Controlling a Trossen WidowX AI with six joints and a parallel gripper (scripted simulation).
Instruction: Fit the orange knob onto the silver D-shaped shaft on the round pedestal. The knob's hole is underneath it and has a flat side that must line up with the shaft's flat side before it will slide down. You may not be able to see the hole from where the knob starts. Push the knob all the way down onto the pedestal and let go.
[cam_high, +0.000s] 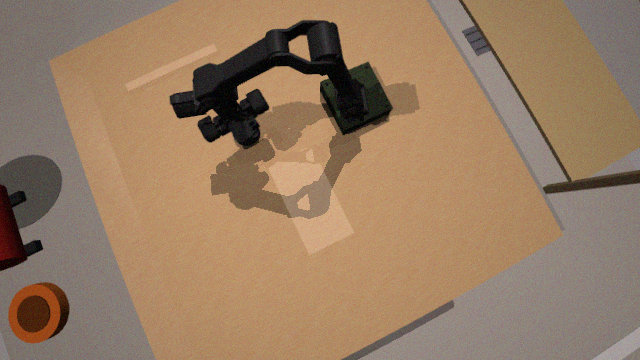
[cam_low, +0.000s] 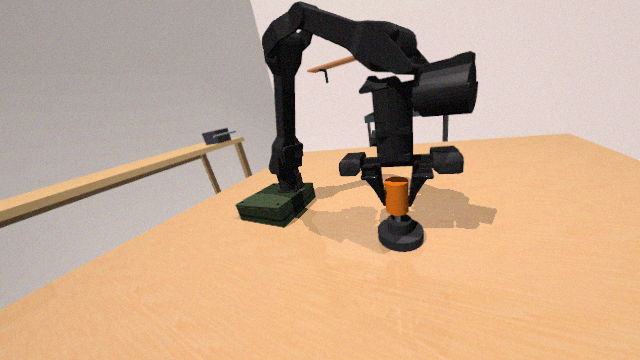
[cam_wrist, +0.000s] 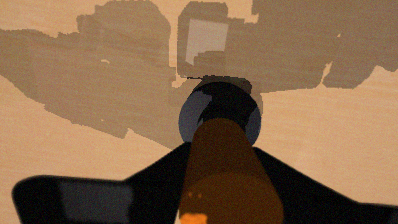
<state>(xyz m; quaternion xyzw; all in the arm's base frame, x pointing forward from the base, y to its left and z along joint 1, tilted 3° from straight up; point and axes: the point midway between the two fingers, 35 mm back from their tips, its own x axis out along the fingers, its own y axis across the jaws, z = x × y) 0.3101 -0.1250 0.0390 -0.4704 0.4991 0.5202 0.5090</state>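
The orange knob is 3 cm above my gripper tip. The rest, counted from my gripper tip: black round pedestal 4 cm below.
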